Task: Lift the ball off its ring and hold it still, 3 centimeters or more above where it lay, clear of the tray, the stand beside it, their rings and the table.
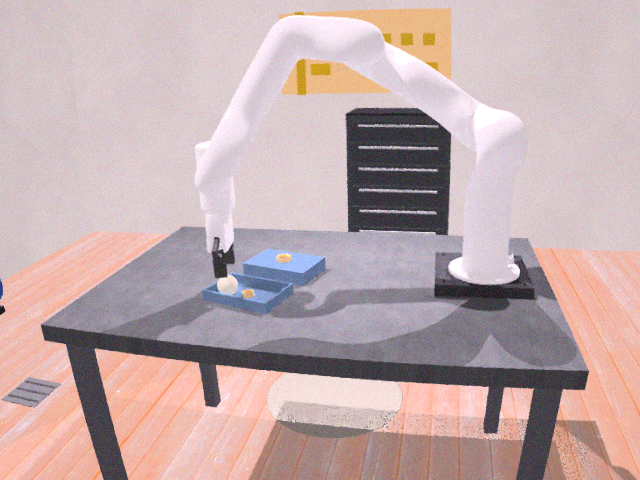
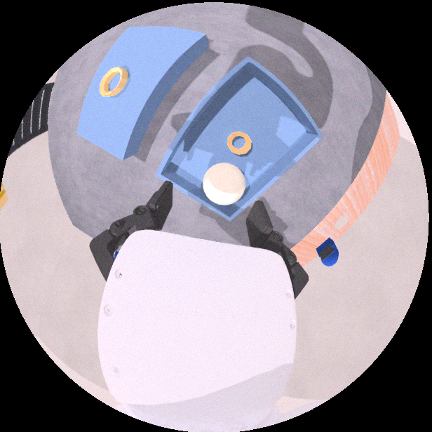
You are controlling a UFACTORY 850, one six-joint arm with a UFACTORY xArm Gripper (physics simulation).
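Observation:
A cream ball (image 1: 227, 285) (image 2: 224, 183) rests inside the blue tray (image 1: 265, 305) (image 2: 306, 150), in its corner nearest the gripper; what lies under the ball is hidden. An orange ring (image 1: 248, 293) (image 2: 230, 143) lies on the tray floor beside the ball. A blue block-shaped stand (image 1: 279, 270) (image 2: 150, 65) is next to the tray, with another orange ring (image 1: 283, 257) (image 2: 103, 89) on its top. My gripper (image 1: 223, 270) (image 2: 212, 201) is open and empty, pointing down. Its fingertips are a little above the tray's ball end, and the ball is not touched as far as I can see.
The grey table (image 1: 361, 315) (image 2: 65, 170) carries the tray and stand. The tray's raised walls surround the ball, and the stand is close along one side. The arm's black base plate (image 1: 483, 290) is at the table's right. A dark drawer cabinet (image 1: 398, 160) stands behind.

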